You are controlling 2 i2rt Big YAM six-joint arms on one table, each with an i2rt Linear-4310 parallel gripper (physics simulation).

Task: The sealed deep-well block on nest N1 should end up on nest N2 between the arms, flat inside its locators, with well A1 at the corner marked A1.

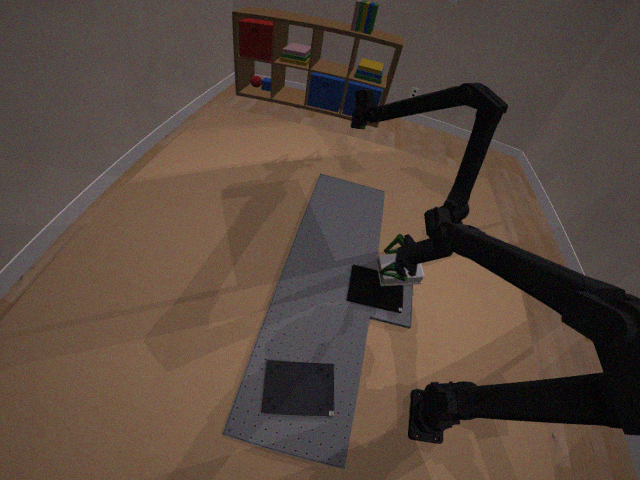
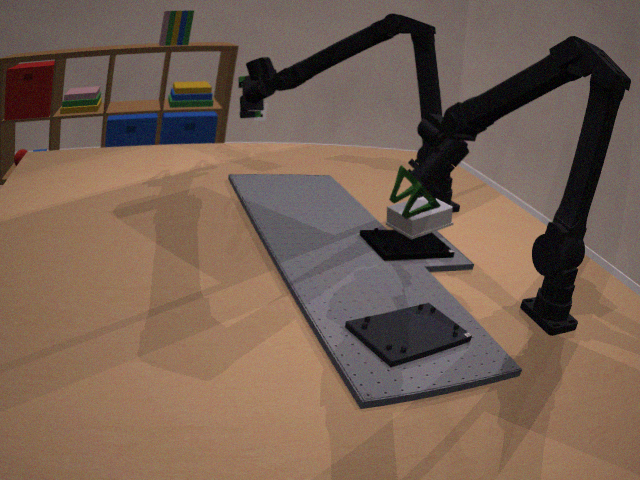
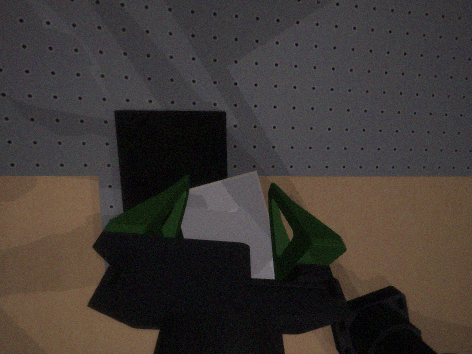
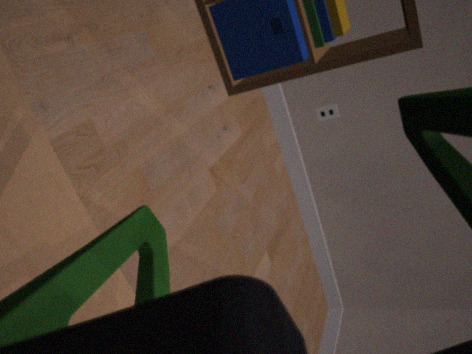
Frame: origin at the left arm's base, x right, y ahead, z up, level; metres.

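Seen in the pictures: left gripper, between the fingertips: [image 1: 382, 262] [image 2: 397, 209] [image 3: 230, 183]; right gripper, between the fingertips: [image 2: 241, 100] [image 4: 272, 169]; left arm's base, origin of its link: [image 1: 425, 416] [image 2: 548, 318]; right arm's base, origin of its link: [image 3: 365, 318].
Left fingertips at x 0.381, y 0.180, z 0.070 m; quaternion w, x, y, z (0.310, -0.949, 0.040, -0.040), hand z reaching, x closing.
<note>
Pixels of each thing's top centre, then the offset from my left fingertips to it. Level surfaces: height alone.
- white sealed deep-well block, centre of its top: [image 3: 234, 254] [image 2: 423, 202] [image 1: 404, 263] dx +0.002, dy -0.062, dz +0.016 m
- black nest N1, centre of its top: [image 3: 173, 183] [image 2: 409, 236] [image 1: 378, 285] dx -0.061, dy -0.004, dz -0.035 m
- Nest N2, centre of its top: [image 2: 413, 323] [image 1: 299, 387] dx -0.382, dy +0.146, dz -0.035 m
- white corner mark, centre of its top: [image 2: 467, 334] [image 1: 331, 413] dx -0.420, dy +0.061, dz -0.045 m
- long grey perforated plate, height of its surface: dz -0.057 m
The white sealed deep-well block [image 1: 417, 273] [image 2: 421, 221] [image 3: 225, 217] sits off the far right corner of the black nest N1 [image 1: 371, 294] [image 2: 408, 245] [image 3: 167, 148], turned askew to it. My left gripper [image 1: 395, 255] [image 2: 413, 207] [image 3: 230, 183] is over the block with a green finger close on each side; it is open, and I see a thin gap at one finger. Nest N2 [image 1: 297, 387] [image 2: 408, 332] lies bare near the front of the plate, with a white corner mark [image 1: 330, 413] [image 2: 467, 336]. My right gripper [image 1: 360, 124] [image 2: 251, 110] [image 4: 272, 169] is open, empty and high up near the shelf.
Both nests lie on a long grey perforated plate [image 1: 341, 216] [image 2: 289, 207] [image 3: 343, 95] on the wooden top. A wooden shelf unit [image 1: 237, 51] [image 2: 129, 49] [image 4: 324, 60] with coloured boxes and books stands at the back wall. The left arm's base [image 2: 550, 314] stands right of the plate.
</note>
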